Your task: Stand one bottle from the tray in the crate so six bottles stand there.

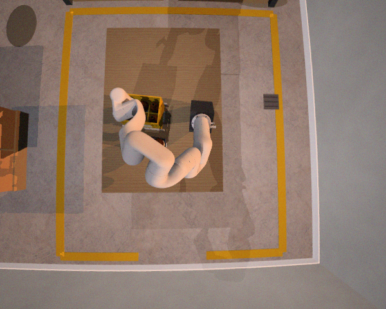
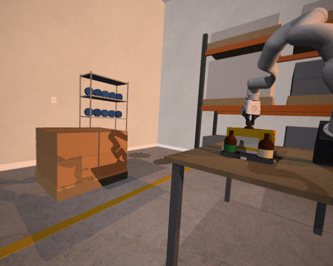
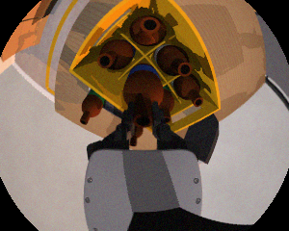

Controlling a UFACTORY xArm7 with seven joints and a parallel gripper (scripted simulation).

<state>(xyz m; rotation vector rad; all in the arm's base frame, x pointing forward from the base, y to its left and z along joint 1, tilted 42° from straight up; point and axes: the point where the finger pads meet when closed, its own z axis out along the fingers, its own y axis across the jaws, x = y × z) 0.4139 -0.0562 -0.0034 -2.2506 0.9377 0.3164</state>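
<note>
Now: hand 140 mm above the yellow crate and 40 mm to the left of it. Also, from my hand: dark tray: 210 mm below, 180 mm to the left, 30 mm behind.
</note>
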